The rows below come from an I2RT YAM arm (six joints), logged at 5 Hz.
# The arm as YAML. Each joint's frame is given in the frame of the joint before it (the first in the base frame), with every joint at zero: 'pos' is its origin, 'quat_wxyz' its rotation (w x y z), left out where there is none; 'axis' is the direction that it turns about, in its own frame. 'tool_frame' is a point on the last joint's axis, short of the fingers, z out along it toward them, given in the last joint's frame.
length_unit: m
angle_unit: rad
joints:
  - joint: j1
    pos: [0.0, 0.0, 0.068]
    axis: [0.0, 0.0, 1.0]
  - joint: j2
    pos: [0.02, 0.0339, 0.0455]
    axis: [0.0, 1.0, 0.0]
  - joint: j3
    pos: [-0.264, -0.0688, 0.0]
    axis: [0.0, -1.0, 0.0]
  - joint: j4
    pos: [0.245, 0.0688, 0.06]
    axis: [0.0, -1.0, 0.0]
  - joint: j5
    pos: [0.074, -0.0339, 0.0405]
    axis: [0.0, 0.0, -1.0]
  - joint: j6
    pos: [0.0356, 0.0, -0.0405]
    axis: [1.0, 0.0, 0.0]
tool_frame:
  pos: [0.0, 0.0, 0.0]
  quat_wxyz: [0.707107, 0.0, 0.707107, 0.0]
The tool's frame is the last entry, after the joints.
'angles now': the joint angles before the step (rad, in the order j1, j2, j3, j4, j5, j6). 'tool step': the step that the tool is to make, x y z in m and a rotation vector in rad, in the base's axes. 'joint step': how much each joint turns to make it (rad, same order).
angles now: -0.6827, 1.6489, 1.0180, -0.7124, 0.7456, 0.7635
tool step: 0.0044, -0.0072, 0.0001, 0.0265, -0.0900, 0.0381
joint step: -0.0172, 0.0001, -0.0001, 0.0804, -0.0897, -0.0429
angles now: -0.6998, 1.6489, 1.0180, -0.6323, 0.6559, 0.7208
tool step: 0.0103, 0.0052, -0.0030, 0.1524, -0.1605, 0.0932
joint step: 0.0112, -0.0001, 0.0000, 0.0307, -0.2345, -0.0093
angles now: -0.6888, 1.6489, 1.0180, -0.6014, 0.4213, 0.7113
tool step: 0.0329, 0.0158, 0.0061, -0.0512, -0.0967, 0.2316
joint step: 0.0947, -0.0003, 0.0005, 0.1555, -0.0709, -0.1278
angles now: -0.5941, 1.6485, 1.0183, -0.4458, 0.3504, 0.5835
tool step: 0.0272, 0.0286, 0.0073, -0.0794, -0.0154, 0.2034
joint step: 0.1180, -0.0071, 0.0013, 0.0839, 0.0077, -0.1113
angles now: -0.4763, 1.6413, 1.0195, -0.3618, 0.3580, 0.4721
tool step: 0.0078, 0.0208, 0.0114, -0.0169, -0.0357, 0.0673
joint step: 0.0669, -0.0357, 0.0002, 0.0036, -0.0003, -0.0003
